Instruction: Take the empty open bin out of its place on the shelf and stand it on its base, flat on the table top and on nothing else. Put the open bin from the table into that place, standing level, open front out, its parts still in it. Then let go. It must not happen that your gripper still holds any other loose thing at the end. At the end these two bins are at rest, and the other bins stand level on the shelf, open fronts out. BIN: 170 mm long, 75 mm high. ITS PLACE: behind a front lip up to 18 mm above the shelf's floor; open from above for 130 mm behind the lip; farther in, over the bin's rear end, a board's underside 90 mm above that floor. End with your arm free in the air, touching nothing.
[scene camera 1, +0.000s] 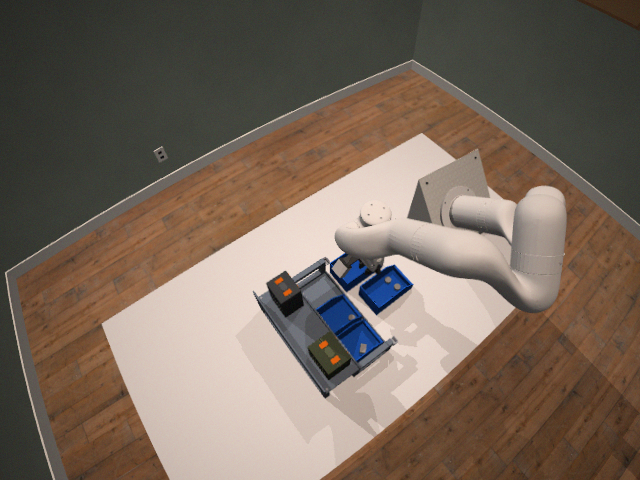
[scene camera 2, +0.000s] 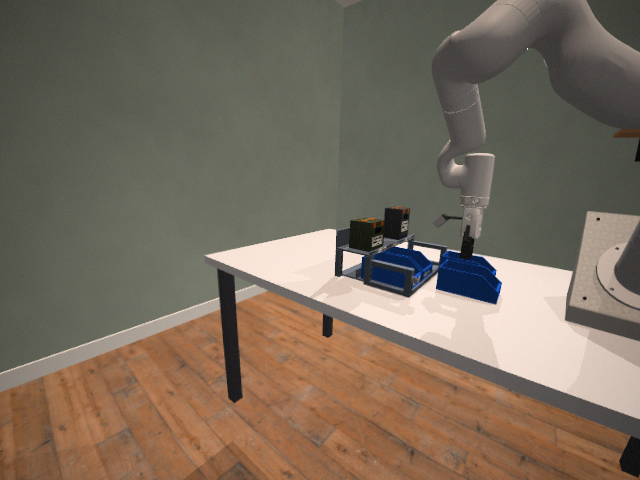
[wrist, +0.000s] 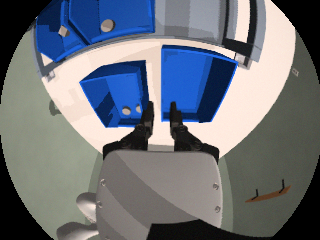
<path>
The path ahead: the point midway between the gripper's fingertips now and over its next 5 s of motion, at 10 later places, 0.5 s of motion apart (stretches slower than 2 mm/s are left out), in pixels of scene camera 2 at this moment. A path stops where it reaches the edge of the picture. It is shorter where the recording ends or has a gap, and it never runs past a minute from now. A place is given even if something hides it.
My gripper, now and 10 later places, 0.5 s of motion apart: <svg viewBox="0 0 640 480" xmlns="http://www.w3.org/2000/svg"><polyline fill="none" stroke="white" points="465,257 465,259 464,263 464,268 464,269 464,267 465,257 467,248 467,245 467,247 464,253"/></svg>
</path>
